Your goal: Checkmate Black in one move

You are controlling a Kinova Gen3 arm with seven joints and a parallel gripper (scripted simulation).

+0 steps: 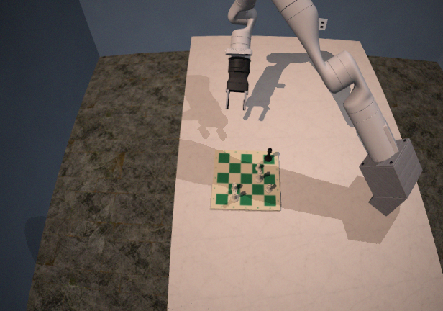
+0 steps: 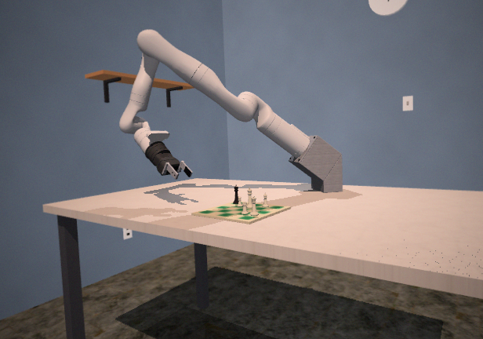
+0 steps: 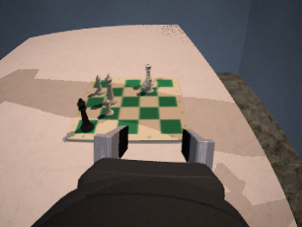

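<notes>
Right now my hand is 22 cm to the right of the chessboard, 12 cm above it and 2 cm past it. From my hand the other things lie so: black piece: 15 cm to the left, 10 cm behind, 8 cm below.
</notes>
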